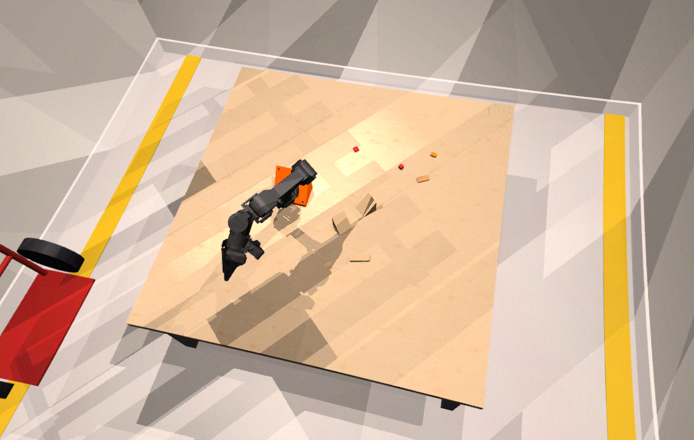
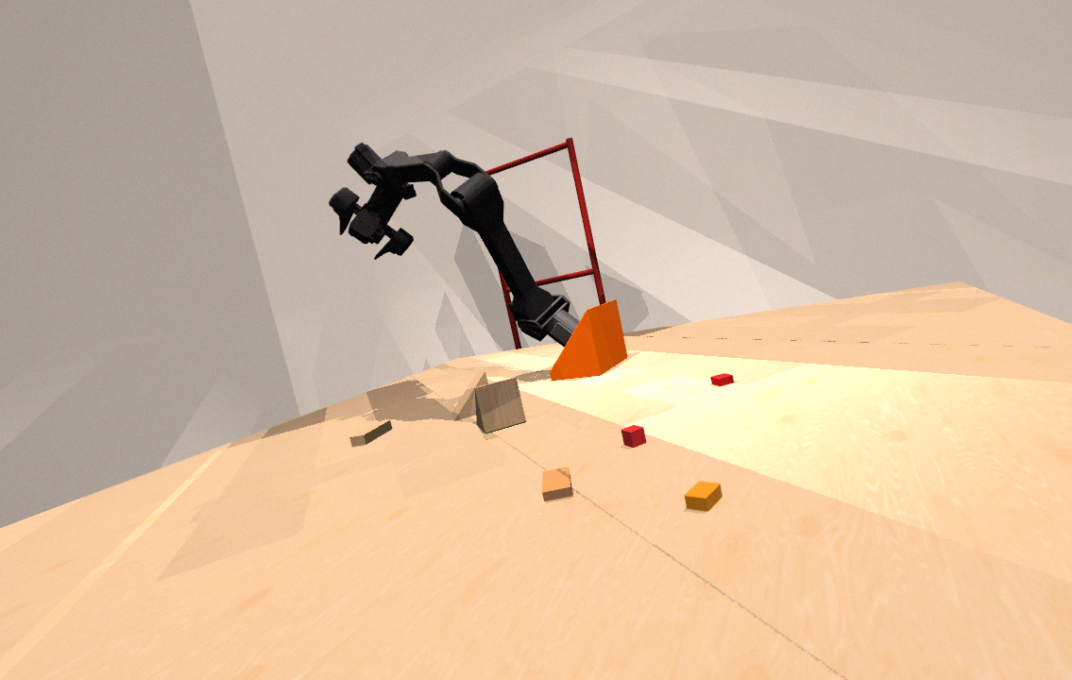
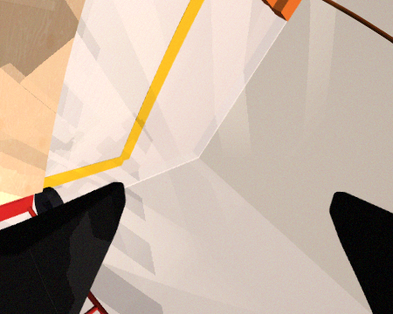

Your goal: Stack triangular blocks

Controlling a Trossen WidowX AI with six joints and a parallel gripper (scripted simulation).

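My gripper tip is now 36 cm short of the thin flat wooden piece, 34 cm above it and 27 cm to the right of it. Round my gripper tip: orange cube (79 cm to the left, 60 cm ahead, 35 cm below).
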